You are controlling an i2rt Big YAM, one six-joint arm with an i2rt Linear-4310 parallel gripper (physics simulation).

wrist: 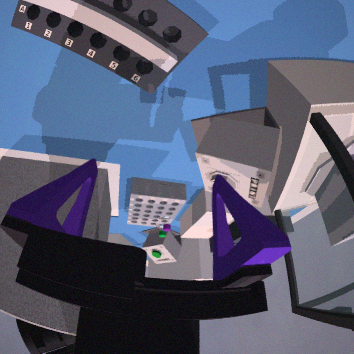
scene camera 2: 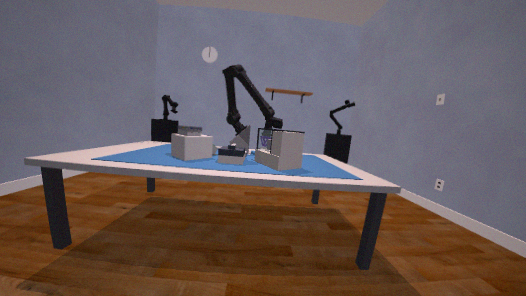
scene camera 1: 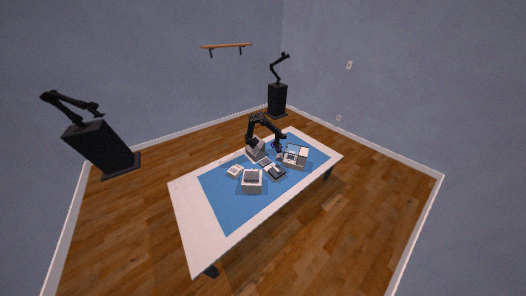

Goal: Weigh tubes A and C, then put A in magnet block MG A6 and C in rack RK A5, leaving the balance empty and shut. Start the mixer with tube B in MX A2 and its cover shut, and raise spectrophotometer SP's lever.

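Note:
My gripper is open and empty, with purple fingers, above the mat beside the balance. A dark block with numbered holes and a pale strip, seemingly the magnet block, lies at top left in the wrist view. The pale rack has rows of holes. A green cap and a purple cap show just beyond it; their letters are unreadable. A white device with a grey top may be the mixer. The balance door's state is unclear.
A small box with a PRINT label stands beside the balance. A dark-topped device and a small white unit stand on the blue mat. The arm's grey base is at the table's rear edge.

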